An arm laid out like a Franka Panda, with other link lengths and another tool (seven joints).
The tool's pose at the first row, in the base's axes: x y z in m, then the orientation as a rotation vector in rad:
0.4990, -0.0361, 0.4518, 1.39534, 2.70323, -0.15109
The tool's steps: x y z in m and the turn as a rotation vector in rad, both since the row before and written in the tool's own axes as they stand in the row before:
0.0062, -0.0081, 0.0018, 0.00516, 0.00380, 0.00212
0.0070, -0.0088, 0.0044, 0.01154, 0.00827, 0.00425
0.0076, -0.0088, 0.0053, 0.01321, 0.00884, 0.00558
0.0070, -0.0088, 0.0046, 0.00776, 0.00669, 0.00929
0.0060, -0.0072, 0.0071, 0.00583, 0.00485, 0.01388
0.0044, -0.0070, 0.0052, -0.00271, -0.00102, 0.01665
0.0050, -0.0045, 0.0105, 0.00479, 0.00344, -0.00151
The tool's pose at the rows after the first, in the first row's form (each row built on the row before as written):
0.4889, -0.0360, 0.4496, 1.40126, 2.70626, -0.15552
0.4778, -0.0360, 0.4448, 1.41377, 2.71317, -0.16567
0.4663, -0.0355, 0.4392, 1.42879, 2.71995, -0.17775
0.4551, -0.0353, 0.4345, 1.44638, 2.72044, -0.18357
0.4457, -0.0353, 0.4274, 1.46873, 2.71520, -0.18776
0.4374, -0.0361, 0.4224, 1.48960, 2.70041, -0.18401
0.4308, -0.0356, 0.4118, 1.49057, 2.70577, -0.18829

